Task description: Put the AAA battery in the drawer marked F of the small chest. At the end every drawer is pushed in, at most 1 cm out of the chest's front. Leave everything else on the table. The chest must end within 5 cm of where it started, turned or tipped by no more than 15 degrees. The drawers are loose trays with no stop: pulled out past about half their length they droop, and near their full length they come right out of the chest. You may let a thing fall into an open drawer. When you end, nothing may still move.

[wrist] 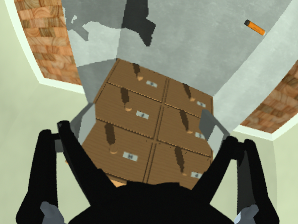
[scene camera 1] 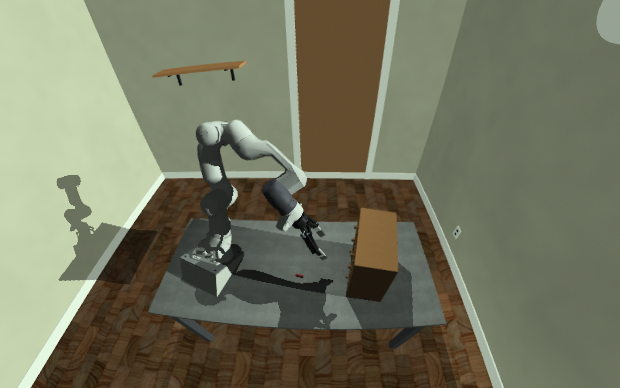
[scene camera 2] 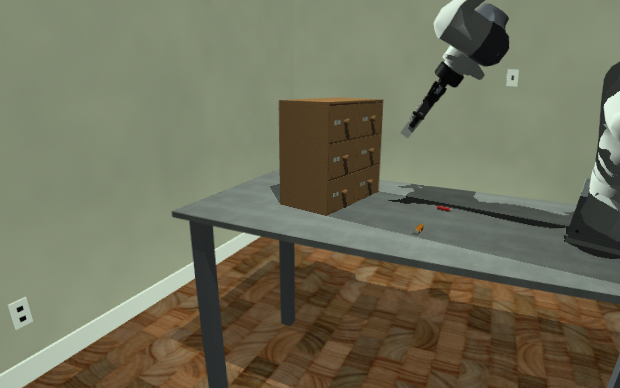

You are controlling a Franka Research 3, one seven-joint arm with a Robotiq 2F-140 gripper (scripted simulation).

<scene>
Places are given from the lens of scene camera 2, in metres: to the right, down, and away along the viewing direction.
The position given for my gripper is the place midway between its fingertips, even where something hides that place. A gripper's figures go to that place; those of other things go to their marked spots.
my gripper (scene camera 2: 408, 127): 0.29, -0.20, 1.11
wooden chest (scene camera 2: 304, 141): -0.02, -0.15, 1.08
</scene>
